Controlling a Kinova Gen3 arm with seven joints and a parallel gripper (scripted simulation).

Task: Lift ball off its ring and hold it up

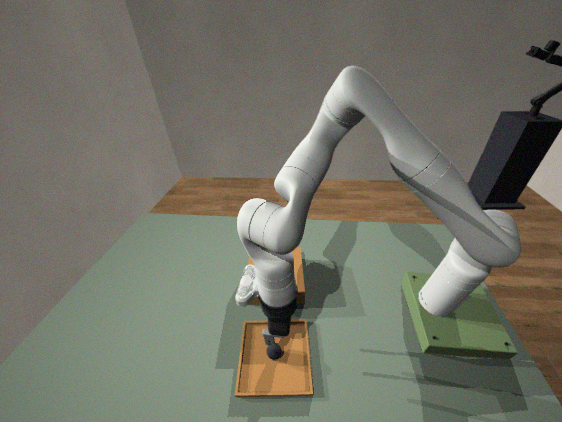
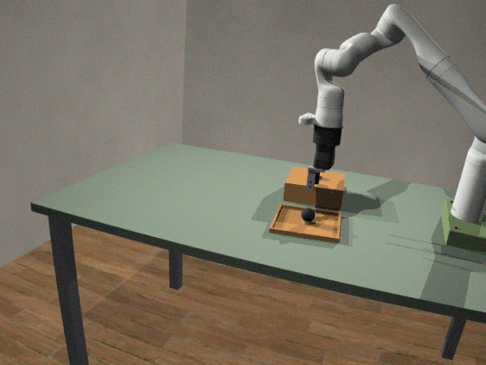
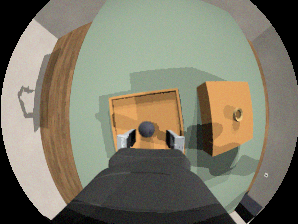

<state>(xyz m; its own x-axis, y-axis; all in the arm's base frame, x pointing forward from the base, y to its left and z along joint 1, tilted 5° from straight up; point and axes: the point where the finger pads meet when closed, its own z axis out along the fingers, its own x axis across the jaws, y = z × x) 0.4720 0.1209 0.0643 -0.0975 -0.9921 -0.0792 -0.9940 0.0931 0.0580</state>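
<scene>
Right now the dark ball is 10 cm below my hand and 1 cm to the left of it. The rest, counted from my hand: shallow orange tray: 12 cm below, 1 cm to the left; orange stand: 24 cm to the right, 8 cm below, 2 cm ahead.
</scene>
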